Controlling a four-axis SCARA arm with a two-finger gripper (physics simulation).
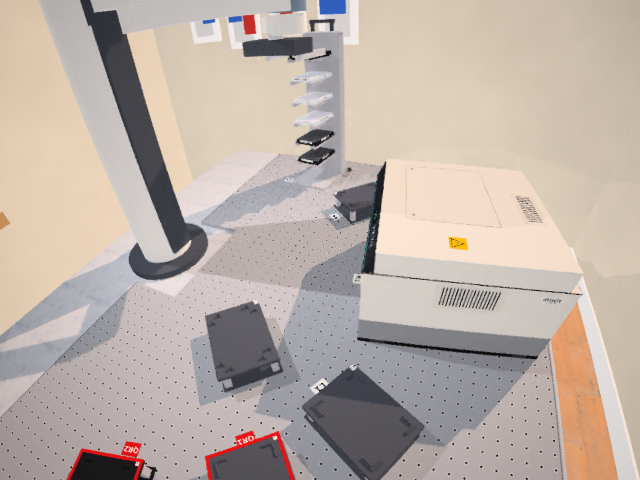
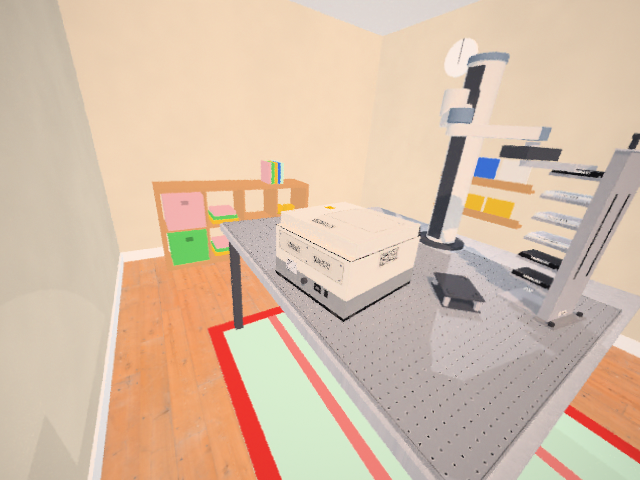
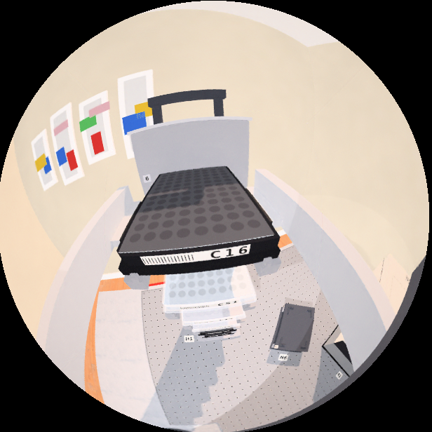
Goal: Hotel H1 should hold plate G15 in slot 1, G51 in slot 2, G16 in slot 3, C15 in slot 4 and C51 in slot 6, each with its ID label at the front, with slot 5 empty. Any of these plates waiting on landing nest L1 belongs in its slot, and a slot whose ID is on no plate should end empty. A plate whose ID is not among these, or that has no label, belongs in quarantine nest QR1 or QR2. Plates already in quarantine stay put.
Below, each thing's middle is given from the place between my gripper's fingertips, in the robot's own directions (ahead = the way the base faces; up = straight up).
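Position of my gripper relative to the instrument [image 1: 405, 301]: 430 mm to the left of it, 510 mm short of it, 370 mm above it.
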